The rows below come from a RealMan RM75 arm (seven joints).
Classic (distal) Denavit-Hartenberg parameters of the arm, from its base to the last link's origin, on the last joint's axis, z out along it. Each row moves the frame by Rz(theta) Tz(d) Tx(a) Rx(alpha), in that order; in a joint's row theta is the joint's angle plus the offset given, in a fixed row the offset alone. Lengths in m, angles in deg.
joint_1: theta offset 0; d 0.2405; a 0; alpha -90
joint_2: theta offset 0; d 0; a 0; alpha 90
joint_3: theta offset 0; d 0.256; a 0; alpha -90
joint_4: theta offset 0; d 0; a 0; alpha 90
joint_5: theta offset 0; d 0.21; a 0; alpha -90
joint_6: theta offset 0; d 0; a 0; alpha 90
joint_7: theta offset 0; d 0.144; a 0; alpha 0
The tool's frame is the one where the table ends.
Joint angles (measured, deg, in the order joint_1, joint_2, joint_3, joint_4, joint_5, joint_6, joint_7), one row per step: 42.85 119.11 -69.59 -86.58 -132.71 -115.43 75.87; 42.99 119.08 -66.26 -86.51 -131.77 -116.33 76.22; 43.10 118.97 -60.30 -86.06 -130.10 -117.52 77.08; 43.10 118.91 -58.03 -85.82 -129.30 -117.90 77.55; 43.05 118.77 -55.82 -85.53 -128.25 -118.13 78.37; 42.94 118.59 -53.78 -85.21 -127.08 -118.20 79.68; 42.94 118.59 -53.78 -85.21 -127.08 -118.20 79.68; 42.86 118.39 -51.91 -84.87 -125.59 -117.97 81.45; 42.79 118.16 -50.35 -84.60 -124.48 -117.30 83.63; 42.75 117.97 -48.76 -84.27 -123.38 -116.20 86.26; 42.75 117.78 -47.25 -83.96 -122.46 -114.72 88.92; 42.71 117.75 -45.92 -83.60 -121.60 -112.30 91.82; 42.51 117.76 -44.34 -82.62 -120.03 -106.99 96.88
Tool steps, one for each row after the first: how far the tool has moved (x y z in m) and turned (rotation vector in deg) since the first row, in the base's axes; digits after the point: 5 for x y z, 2 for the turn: 0.00054 0.00211 0.00848 0.95 2.34 -1.75; 0.00341 0.00602 0.02330 2.93 6.74 -5.28; 0.00472 0.00727 0.02889 3.67 8.59 -6.73; 0.00600 0.00856 0.03463 4.48 10.63 -8.43; 0.00729 0.00984 0.04015 5.35 12.70 -10.52; 0.00729 0.00984 0.04015 5.35 12.70 -10.52; 0.00748 0.01145 0.04544 6.28 15.05 -12.78; 0.00772 0.01408 0.05041 7.63 17.07 -15.36; 0.00763 0.01771 0.05541 9.29 19.37 -18.40; 0.00739 0.02230 0.06058 11.24 21.70 -21.44; 0.00661 0.02862 0.06502 13.71 24.49 -24.76; 0.00541 0.04126 0.07140 18.00 29.73 -30.74
